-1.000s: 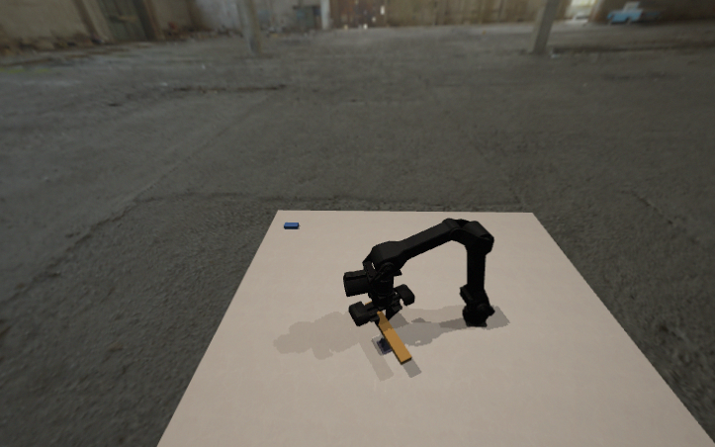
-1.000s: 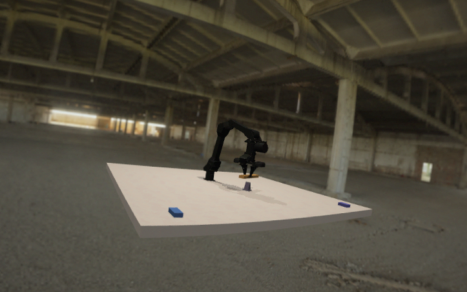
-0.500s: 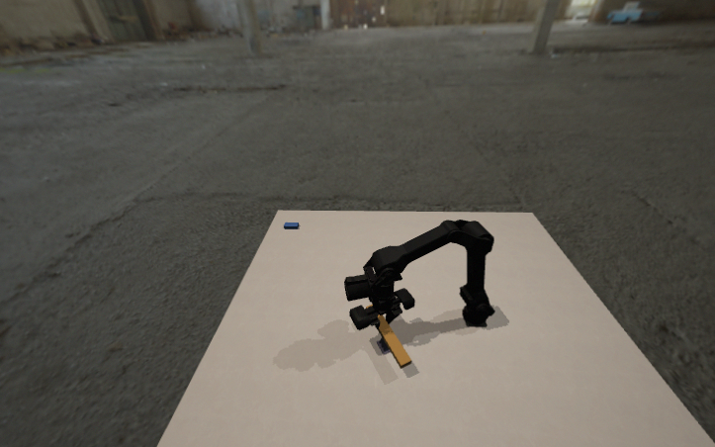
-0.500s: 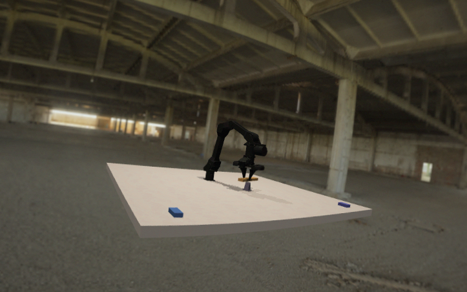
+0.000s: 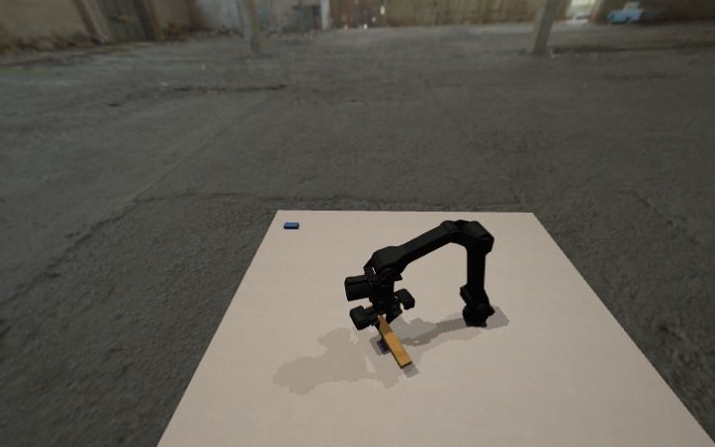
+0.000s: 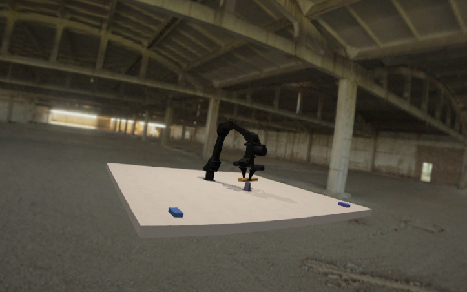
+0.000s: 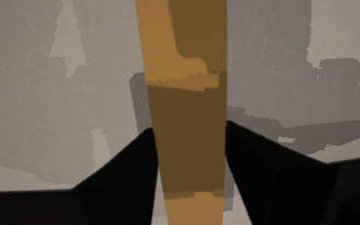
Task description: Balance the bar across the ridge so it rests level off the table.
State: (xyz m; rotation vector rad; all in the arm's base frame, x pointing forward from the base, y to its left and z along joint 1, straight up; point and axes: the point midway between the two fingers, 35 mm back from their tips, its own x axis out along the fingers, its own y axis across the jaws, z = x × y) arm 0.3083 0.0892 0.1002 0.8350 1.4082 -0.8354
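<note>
My gripper tip is now 1 cm past the bar and 2 cm to the right of it. Round my gripper tip: blue block (43 cm ahead, 59 cm to the right, 6 cm below).
</note>
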